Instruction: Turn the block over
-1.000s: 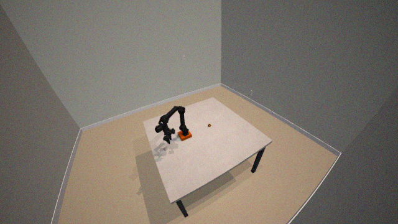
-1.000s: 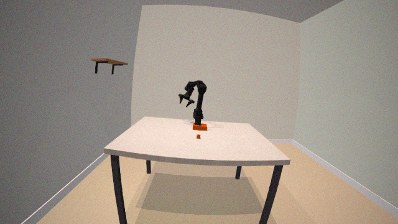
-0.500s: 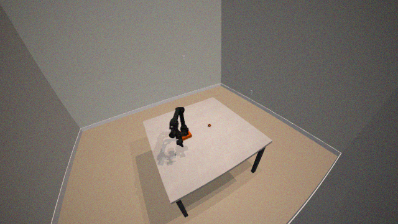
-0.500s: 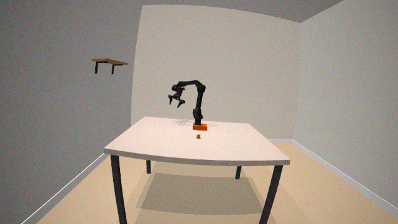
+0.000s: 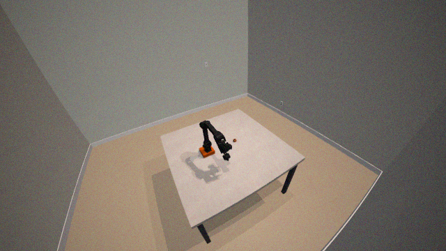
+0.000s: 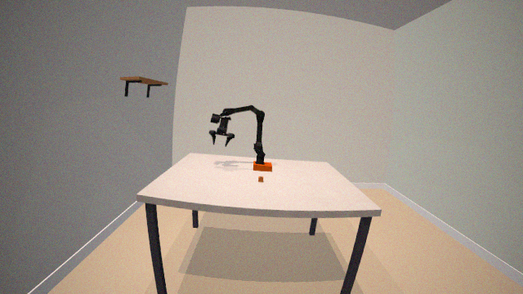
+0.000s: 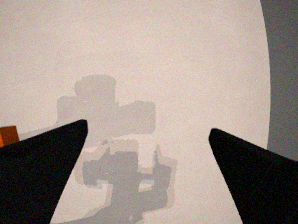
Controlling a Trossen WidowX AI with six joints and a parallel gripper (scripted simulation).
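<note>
Now: gripper tip 330 mm short of the orange block, 250 mm to the right of it and 150 mm above it.
</note>
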